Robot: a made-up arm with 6 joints. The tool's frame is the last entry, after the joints. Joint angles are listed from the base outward. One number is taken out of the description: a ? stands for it. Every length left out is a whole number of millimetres.
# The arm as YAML. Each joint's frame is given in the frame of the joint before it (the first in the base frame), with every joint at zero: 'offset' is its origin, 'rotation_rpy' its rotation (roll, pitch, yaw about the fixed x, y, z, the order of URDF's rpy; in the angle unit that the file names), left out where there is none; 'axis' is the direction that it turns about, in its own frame. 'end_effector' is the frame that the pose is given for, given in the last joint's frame.
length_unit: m
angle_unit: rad
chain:
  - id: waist
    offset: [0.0, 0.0, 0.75]
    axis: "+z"
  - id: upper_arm
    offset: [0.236, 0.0, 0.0]
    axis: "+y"
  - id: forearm
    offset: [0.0, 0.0, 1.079]
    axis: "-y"
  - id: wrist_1
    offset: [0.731, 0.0, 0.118]
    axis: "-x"
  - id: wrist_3
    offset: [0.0, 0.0, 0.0]
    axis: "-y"
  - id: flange
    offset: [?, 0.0, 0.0]
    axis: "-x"
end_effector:
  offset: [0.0, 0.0, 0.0]
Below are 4 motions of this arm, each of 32 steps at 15 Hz.
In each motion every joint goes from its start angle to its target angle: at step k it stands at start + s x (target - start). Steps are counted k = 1, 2, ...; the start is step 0. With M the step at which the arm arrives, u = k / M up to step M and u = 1 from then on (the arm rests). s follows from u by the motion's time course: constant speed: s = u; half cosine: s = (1 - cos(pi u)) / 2; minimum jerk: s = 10 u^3 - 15 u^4 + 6 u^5.
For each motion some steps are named. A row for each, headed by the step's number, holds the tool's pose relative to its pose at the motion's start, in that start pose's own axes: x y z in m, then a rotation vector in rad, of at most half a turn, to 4 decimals.
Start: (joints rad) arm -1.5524 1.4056 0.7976 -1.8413 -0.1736 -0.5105
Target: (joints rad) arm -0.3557 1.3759 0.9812 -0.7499 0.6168 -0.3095
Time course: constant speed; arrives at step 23
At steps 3, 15, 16, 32:
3: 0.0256 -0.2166 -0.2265 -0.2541 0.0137 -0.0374
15: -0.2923 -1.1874 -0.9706 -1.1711 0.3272 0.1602
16: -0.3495 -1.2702 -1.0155 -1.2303 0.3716 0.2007
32: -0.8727 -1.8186 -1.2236 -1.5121 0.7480 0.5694

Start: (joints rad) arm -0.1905 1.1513 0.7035 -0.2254 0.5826 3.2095
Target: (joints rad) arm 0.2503 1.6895 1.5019 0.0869 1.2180 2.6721
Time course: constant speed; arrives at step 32
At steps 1, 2, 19, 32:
1: 0.0039 -0.0292 0.0102 0.0116 0.0262 -0.0188
2: 0.0069 -0.0586 0.0204 0.0236 0.0523 -0.0380
19: -0.0852 -0.5575 0.1965 0.2917 0.4571 -0.4320
32: -0.3259 -0.8844 0.3272 0.5565 0.7076 -0.8059

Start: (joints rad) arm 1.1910 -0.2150 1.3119 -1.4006 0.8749 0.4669
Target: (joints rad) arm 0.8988 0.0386 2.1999 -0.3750 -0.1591 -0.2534
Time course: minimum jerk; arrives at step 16
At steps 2, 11, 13, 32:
2: 0.0000 0.0077 0.0011 0.0055 0.0030 0.0267
11: -0.1848 0.2210 0.0562 -0.2099 0.3245 0.9490
13: -0.2256 0.2171 0.0684 -0.3117 0.3657 0.9916
32: -0.2401 0.2133 0.0738 -0.3506 0.3767 0.9987

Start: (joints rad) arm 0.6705 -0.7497 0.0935 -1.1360 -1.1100 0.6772
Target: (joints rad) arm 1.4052 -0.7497 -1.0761 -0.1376 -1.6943 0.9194
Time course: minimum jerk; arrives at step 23
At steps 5, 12, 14, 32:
5: 0.0231 -0.0367 -0.0617 0.0210 0.1229 0.0288
12: 0.0976 -0.1120 -0.5265 0.0296 0.9819 0.3831
14: 0.0726 -0.0964 -0.6792 -0.0216 1.2795 0.5487
32: -0.0481 -0.0654 -0.9282 -0.2035 1.8542 0.8944

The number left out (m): 0.185
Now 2 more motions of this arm.
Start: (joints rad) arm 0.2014 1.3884 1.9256 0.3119 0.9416 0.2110
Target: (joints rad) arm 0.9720 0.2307 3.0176 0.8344 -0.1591 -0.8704
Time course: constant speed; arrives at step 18
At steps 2, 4, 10, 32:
2: 0.2650 -0.0108 0.2440 0.1017 -0.1329 -0.0290
4: 0.4703 -0.0676 0.5199 0.1968 -0.2589 -0.0754
10: 0.6716 -0.4858 1.3441 0.4912 -0.6101 -0.3355
32: 0.0825 -1.2014 1.8790 1.0141 -1.1189 -0.9338

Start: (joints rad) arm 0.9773 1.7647 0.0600 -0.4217 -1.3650 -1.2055
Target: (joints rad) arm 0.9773 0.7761 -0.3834 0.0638 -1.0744 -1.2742
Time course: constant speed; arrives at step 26
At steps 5, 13, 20, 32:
5: -0.1093 -0.1584 -0.0755 -0.0458 -0.1305 0.1149
13: -0.2211 -0.4393 -0.1749 -0.1109 -0.3362 0.3093
20: -0.2540 -0.6958 -0.2360 -0.1596 -0.5130 0.4877
32: -0.2359 -0.9106 -0.2672 -0.1954 -0.6627 0.6450

